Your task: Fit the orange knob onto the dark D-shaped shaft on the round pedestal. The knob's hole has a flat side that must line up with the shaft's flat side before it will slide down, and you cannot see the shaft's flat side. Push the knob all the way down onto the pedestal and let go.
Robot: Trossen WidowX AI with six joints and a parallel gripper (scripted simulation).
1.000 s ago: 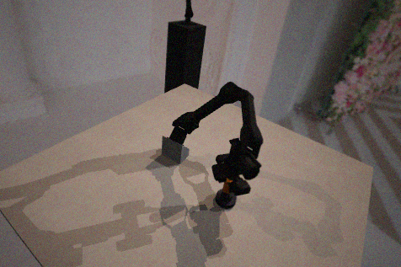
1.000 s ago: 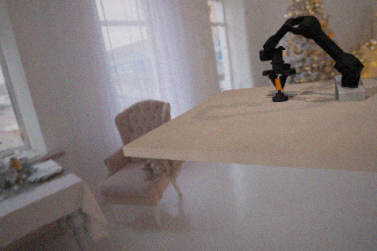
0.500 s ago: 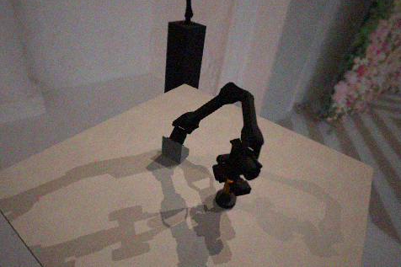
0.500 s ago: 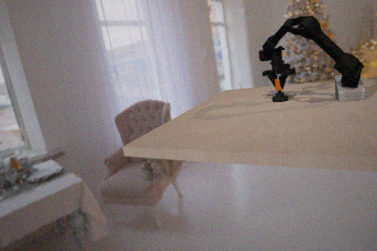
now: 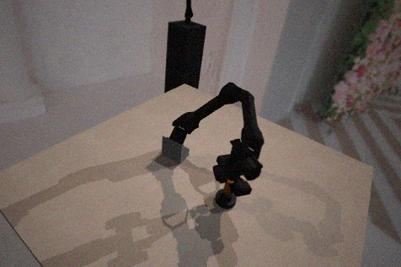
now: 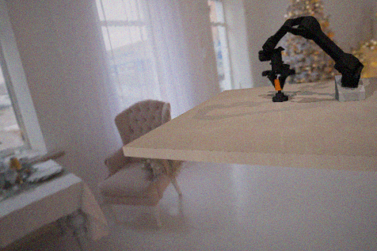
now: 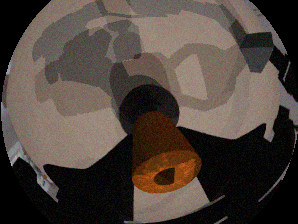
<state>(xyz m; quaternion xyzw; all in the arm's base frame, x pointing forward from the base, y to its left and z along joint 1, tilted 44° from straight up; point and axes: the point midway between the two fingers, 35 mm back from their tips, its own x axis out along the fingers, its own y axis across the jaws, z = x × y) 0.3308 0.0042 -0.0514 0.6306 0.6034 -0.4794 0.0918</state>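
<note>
My gripper tip is 2 cm below the orange knob. From my gripper tip the other things lie so: dark round pedestal 4 cm below.
</note>
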